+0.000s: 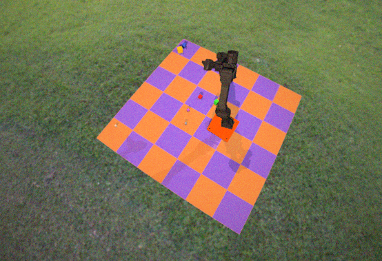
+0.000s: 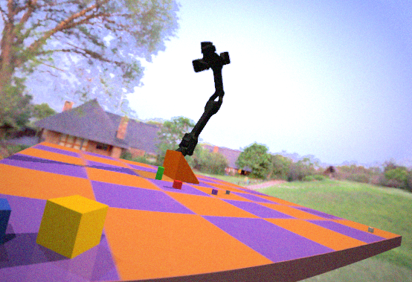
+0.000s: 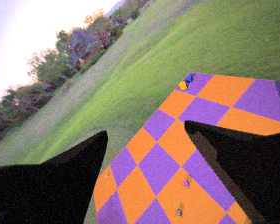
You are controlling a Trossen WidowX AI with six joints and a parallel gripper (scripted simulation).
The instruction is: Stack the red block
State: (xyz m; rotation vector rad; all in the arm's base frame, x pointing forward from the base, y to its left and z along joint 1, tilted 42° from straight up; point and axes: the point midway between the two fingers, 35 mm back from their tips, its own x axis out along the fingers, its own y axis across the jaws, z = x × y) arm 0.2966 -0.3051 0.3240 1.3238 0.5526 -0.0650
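The red block lies 6 cm ahead of my gripper tip, 6 cm to the right of it and 55 cm below it. The rest, counted from my gripper tip: grey block: 21 cm to the left, 56 cm below; then yellow cube: 56 cm ahead, 34 cm to the right, 54 cm below; then purple block: 6 cm ahead, 11 cm to the left, 56 cm below.
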